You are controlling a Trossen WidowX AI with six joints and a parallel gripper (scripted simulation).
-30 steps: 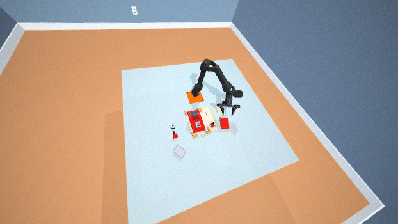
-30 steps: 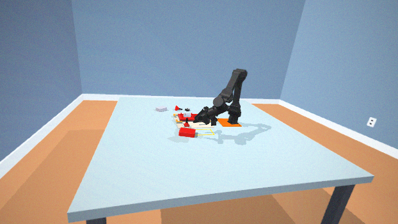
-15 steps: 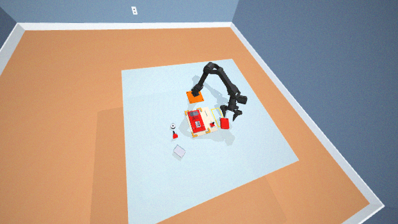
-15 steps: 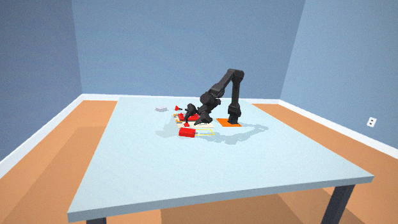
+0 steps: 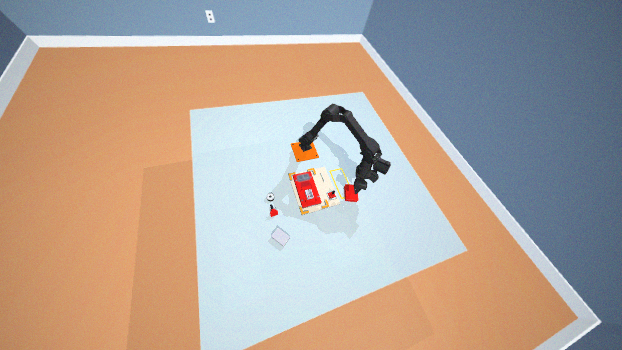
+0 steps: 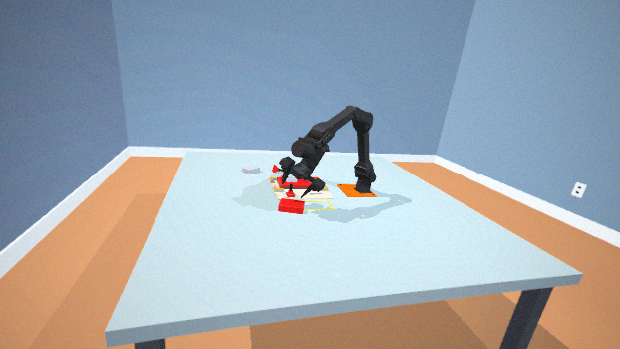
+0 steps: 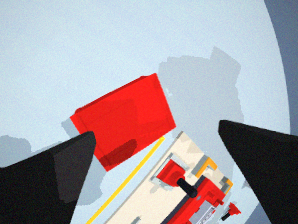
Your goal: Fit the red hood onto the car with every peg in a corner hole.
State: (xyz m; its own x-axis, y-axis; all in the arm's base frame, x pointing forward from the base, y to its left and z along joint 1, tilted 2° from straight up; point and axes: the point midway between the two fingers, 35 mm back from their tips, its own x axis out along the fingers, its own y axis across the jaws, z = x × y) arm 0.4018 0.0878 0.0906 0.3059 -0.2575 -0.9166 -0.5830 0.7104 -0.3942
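The red hood is 60 mm below my gripper tip and 10 mm behind it. From my gripper tip the other things lie so: grey engine block 220 mm to the right, 100 mm behind, 50 mm below; then small wheel 420 mm to the right, 190 mm behind, 70 mm below.
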